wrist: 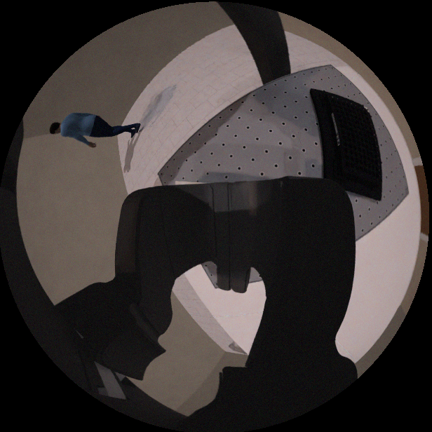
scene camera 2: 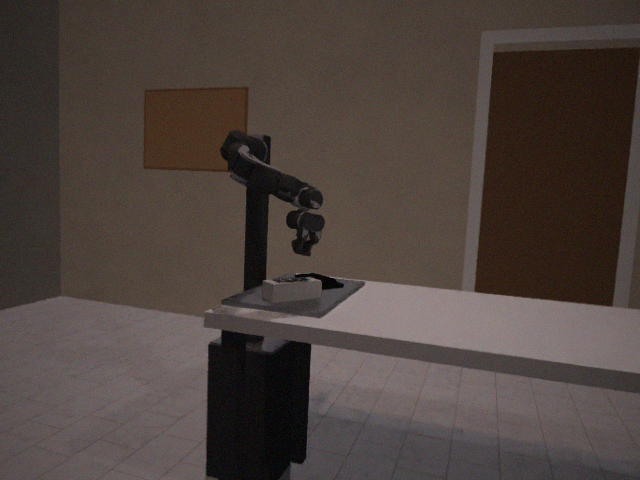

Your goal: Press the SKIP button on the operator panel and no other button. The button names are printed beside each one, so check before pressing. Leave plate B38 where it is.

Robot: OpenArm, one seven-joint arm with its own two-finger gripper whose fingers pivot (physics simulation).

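Observation:
My gripper (scene camera 2: 303, 250) (wrist: 237, 238) is shut, with its fingertips together and nothing between them. It hangs well above the operator panel, apart from it. The panel, a low white box (scene camera 2: 292, 290), sits on the grey perforated board (scene camera 2: 308, 308) (wrist: 240, 142). Dark details show on its top, but the button names are too small to read in the scene view. In the wrist view my gripper hides nearly all of the panel. The SKIP button cannot be made out. Plate B38 cannot be identified in either view.
A black ribbed item (scene camera 2: 330, 282) (wrist: 352, 147) lies on the board beside the panel. The board lies at one end of the white table (scene camera 2: 465, 320). A dark post (scene camera 2: 255, 232) stands behind. A person in blue (wrist: 77, 124) shows at the wrist view's left.

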